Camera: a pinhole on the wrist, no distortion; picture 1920 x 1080 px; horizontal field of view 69.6 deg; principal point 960.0 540.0 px. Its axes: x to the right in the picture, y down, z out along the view. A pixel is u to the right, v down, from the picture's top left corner.
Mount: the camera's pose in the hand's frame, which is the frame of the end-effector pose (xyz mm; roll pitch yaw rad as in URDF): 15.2 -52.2 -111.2 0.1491 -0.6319 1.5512
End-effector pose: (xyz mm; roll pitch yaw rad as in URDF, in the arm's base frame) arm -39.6 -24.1 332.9 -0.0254 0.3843 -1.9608
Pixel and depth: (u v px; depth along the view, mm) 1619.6 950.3 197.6
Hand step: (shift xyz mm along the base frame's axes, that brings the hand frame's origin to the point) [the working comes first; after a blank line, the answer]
In the camera's frame: 94.4 58.7 197.6

-97.1 9.0 108.9
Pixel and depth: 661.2 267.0 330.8
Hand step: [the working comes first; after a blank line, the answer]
In the camera's frame: -71.6 -65.4 330.8

-334.1 -31.8 55.6
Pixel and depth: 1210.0 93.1 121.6
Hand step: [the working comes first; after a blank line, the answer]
In the camera's frame: 22.0 -39.3 121.6

-120.1 -20.7 -29.7
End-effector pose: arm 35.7 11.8 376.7 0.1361 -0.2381 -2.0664
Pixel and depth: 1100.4 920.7 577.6
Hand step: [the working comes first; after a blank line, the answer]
In the camera's frame: 58.7 159.2 577.6

-289.1 319.4 327.0
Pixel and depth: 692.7 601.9 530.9
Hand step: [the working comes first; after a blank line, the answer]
In the camera's frame: -102.7 23.8 530.9

-428.7 213.7 200.8
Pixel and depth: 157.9 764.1 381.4
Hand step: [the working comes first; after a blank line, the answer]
In the camera's frame: -221.5 61.9 381.4

-408.8 219.9 7.3
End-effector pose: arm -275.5 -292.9 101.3 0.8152 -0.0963 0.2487
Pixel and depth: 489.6 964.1 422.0
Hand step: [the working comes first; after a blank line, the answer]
In the camera's frame: -143.7 129.6 422.0

63.0 -401.8 -206.6
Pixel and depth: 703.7 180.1 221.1
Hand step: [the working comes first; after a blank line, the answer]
In the camera's frame: -41.0 -57.6 221.1

152.2 -136.3 -119.9
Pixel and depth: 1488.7 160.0 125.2
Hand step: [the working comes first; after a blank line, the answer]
In the camera's frame: 47.9 -34.4 125.2

86.4 -47.6 -46.1
